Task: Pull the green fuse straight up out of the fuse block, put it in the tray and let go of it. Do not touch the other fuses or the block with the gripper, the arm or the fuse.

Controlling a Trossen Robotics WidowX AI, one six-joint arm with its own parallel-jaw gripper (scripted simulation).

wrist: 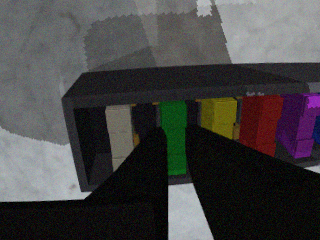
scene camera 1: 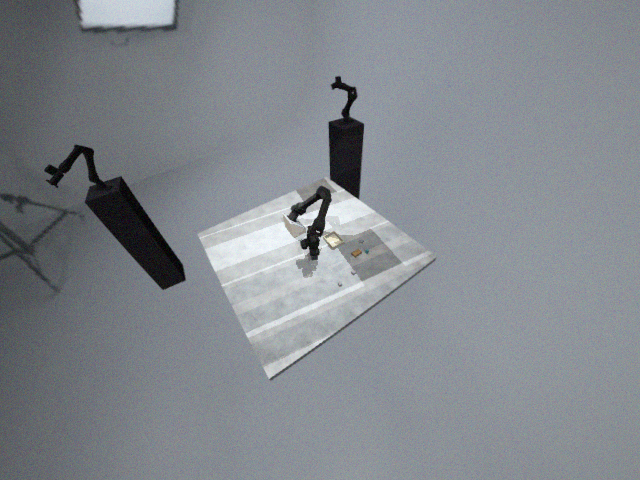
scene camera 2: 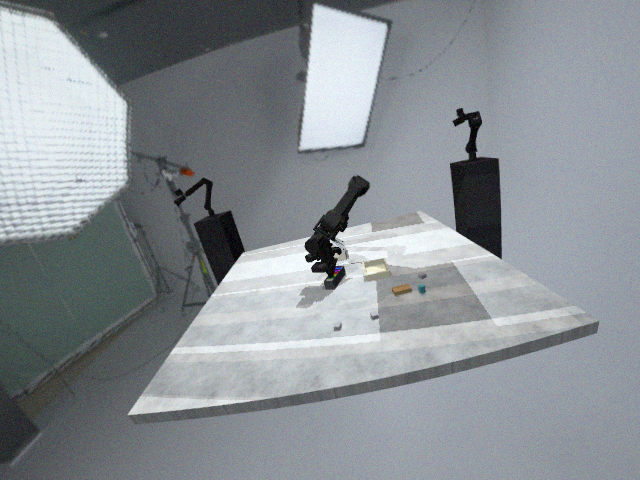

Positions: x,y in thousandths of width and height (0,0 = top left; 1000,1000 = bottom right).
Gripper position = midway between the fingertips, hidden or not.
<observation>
In view: the gripper (wrist: 542,569) and a green fuse (wrist: 545,481).
Scene camera 1 misses the green fuse, which is hidden by the gripper.
</observation>
